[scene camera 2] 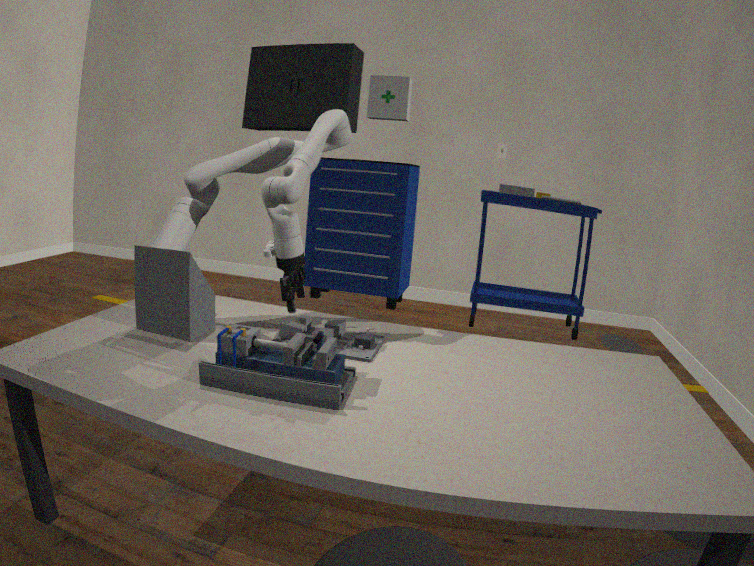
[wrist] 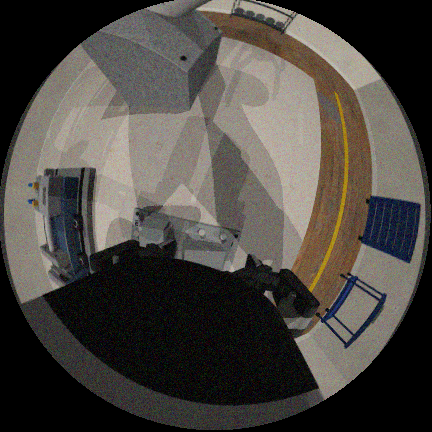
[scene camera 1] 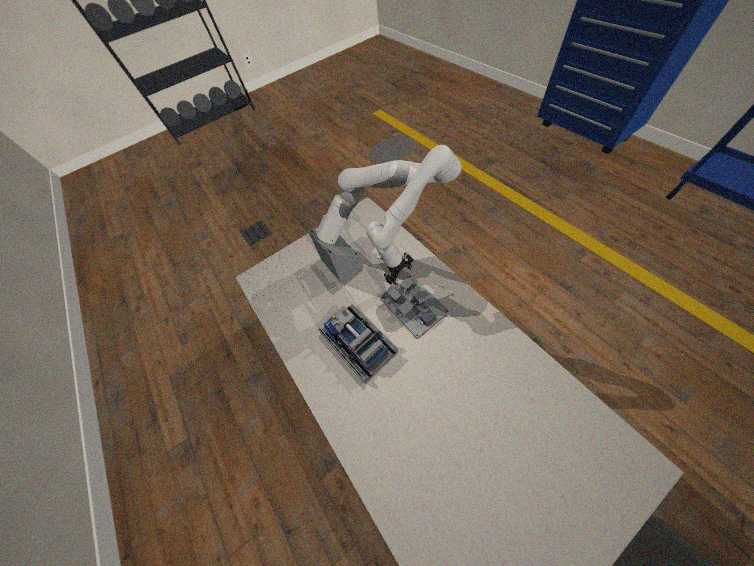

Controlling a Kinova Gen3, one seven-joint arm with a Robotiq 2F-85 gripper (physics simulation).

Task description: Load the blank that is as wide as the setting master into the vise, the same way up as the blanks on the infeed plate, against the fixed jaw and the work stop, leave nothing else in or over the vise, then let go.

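Places are measured from the arm's base along level axes (x ahead, y left, z up), in centimetres.
Pixels of known places: gripper, fingertip midpoint: [scene camera 2: 296,304] [wrist: 209,255] [scene camera 1: 403,276]; arm's base at its link origin: [scene camera 2: 161,262] [scene camera 1: 326,238].
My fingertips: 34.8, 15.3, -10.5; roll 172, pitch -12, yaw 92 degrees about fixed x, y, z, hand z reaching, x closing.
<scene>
Ahead of a thing's pixels: the offset from my fingertips to its middle, as dx, dy, dz. Level surfaces: height alone.
My gripper [scene camera 1: 396,273] [scene camera 2: 289,300] [wrist: 209,255] is open and empty. It hangs a little above the near end of the grey infeed plate [scene camera 1: 421,331] [scene camera 2: 373,353] [wrist: 229,257], pointing down. Several grey blanks lie on the plate, among them one {+1.5, -8.0, -4.7} [scene camera 1: 397,292] [wrist: 155,230] under the fingers and one [scene camera 1: 430,316] [wrist: 206,238] beside it. The blue and grey vise {+6.8, -33.5, -2.9} [scene camera 1: 358,343] [scene camera 2: 279,355] [wrist: 64,217] stands on its grey base next to the plate, apart from my gripper. I cannot tell the setting master from the other blocks. My gripper's body hides the rest of the plate in the wrist view.
The arm's grey pedestal [scene camera 1: 341,259] [scene camera 2: 169,292] [wrist: 153,60] stands behind the plate on the white table {dz -7.9} [scene camera 1: 459,421]. Off the table are a blue drawer cabinet [scene camera 1: 611,67] [scene camera 2: 360,225] [wrist: 390,227], a blue cart [scene camera 2: 532,201] and a black shelf rack [scene camera 1: 178,70].
</scene>
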